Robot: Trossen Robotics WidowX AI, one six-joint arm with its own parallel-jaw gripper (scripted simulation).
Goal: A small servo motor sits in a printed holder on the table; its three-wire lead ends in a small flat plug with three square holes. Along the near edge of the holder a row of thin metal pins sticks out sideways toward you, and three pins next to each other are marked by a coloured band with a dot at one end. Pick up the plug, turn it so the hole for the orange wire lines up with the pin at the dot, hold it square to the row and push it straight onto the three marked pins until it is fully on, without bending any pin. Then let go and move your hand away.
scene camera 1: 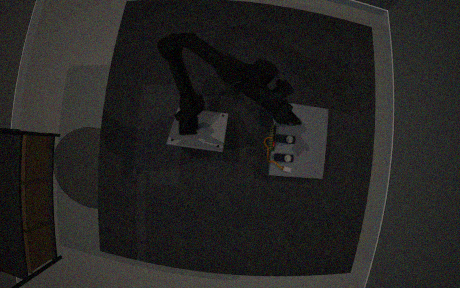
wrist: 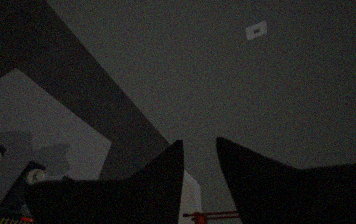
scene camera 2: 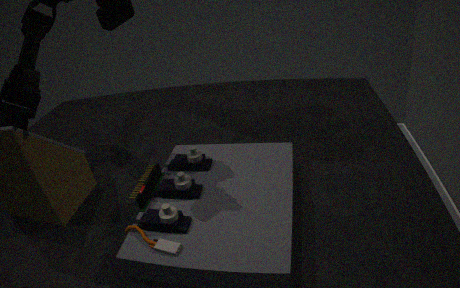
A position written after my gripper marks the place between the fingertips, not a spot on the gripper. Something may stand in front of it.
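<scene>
My gripper (scene camera 1: 300, 122) is in sight, and I can see my gripper in the wrist view too (wrist: 199, 144).
</scene>
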